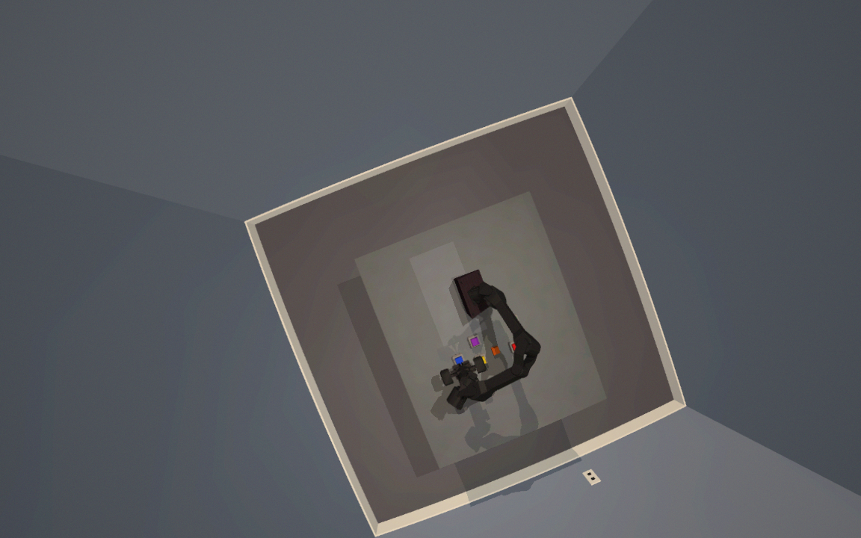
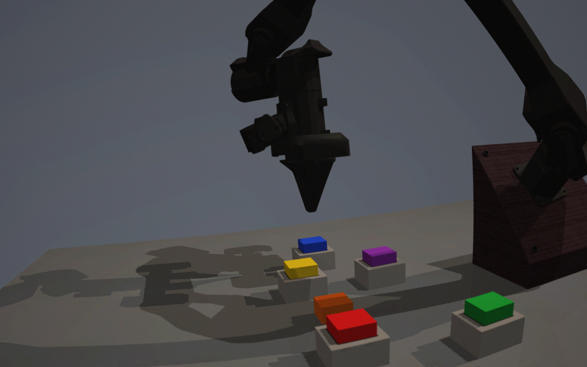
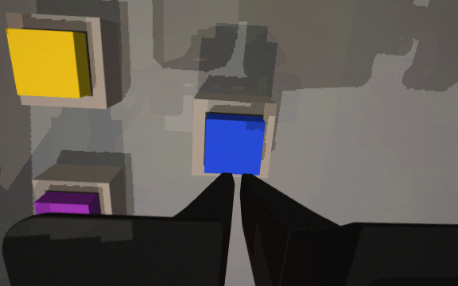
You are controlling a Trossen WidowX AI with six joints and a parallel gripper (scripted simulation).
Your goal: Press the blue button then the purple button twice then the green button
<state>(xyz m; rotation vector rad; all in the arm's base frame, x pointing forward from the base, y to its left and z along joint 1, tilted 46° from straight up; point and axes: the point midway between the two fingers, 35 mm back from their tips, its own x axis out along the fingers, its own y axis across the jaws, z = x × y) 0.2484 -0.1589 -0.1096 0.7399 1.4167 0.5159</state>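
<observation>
My gripper tip is now 50 mm above the blue button. The rest, counted from my gripper tip: yellow button: 50 mm ahead, 90 mm to the left, 50 mm below; purple button: 40 mm behind, 100 mm to the left, 50 mm below; orange block: 50 mm ahead, 170 mm to the left, 70 mm below.
</observation>
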